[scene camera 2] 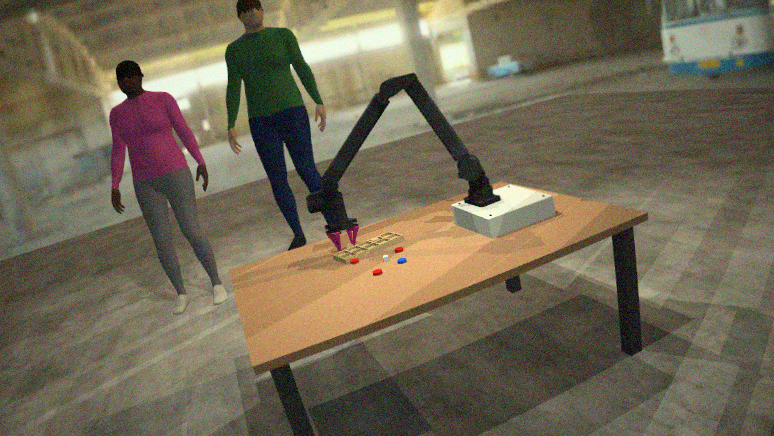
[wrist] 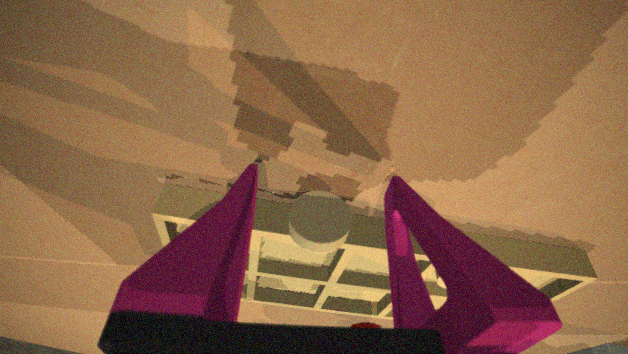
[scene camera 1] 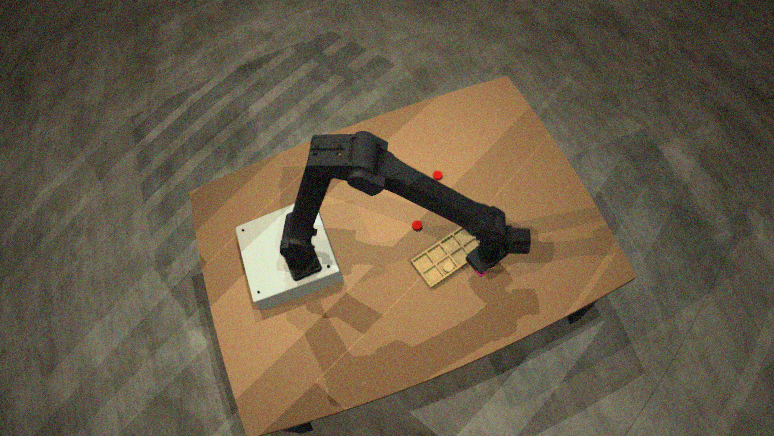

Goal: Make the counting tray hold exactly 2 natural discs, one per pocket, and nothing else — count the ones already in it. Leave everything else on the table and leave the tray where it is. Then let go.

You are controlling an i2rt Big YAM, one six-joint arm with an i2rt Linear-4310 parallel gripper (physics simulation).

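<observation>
The tan counting tray [scene camera 1: 421,274] [scene camera 2: 379,247] [wrist: 550,256] has two rows of pockets. A natural disc [scene camera 1: 447,266] lies in one pocket; the right finger mostly hides it in the wrist view. Another natural disc [wrist: 320,220] shows at the tray's long outer wall, overlapping its rim; it seems tilted against the rim, though its exact contact is unclear. My gripper [scene camera 2: 347,246] [wrist: 324,180] is open and empty over that side of the tray. Its magenta fingers stand to either side of the second disc in the wrist view. The arm hides one end of the tray in scene camera 1.
Red discs [scene camera 1: 437,174] [scene camera 1: 416,225] [scene camera 2: 399,249] [scene camera 2: 377,272] lie off the tray. Another red disc [scene camera 2: 354,261] lies close to its long side. A blue disc [scene camera 2: 401,261] and a pale cube [scene camera 2: 385,258] lie nearby. The arm's white base block [scene camera 1: 265,259] [scene camera 2: 503,216] stands at the opposite end.
</observation>
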